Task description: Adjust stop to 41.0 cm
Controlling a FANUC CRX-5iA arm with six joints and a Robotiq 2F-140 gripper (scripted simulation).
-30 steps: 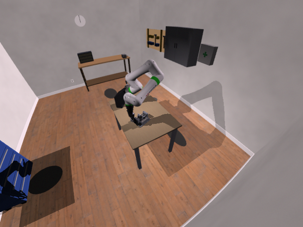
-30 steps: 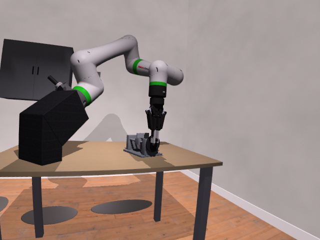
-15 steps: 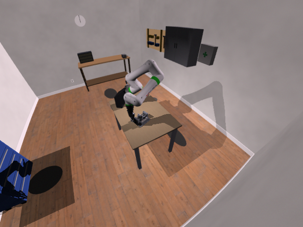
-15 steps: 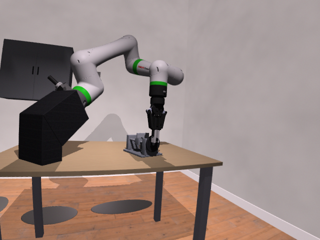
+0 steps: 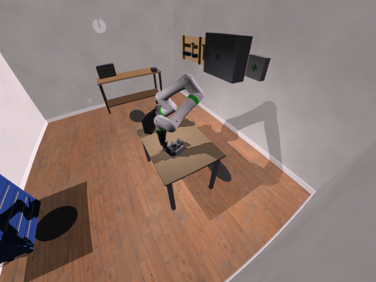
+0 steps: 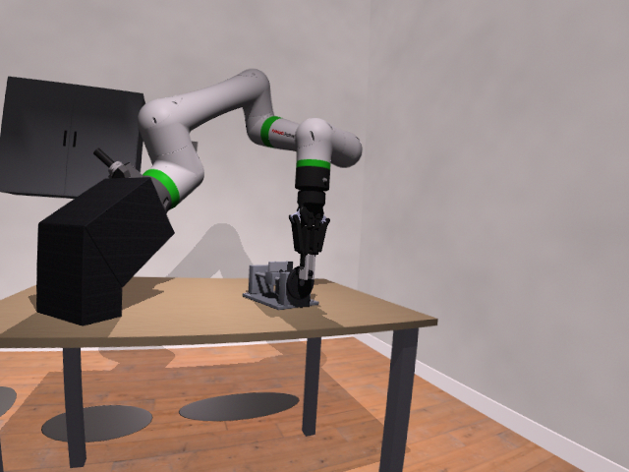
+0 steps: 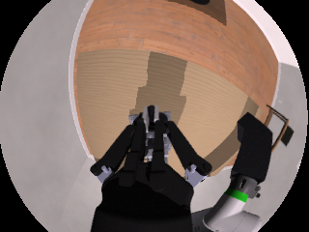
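My hand is 3 cm past the grey stop, 13 cm to the right of it and 3 cm above it. The rest, counted from my hand: black handwheel: 1 cm behind, 2 cm to the left, 2 cm below.
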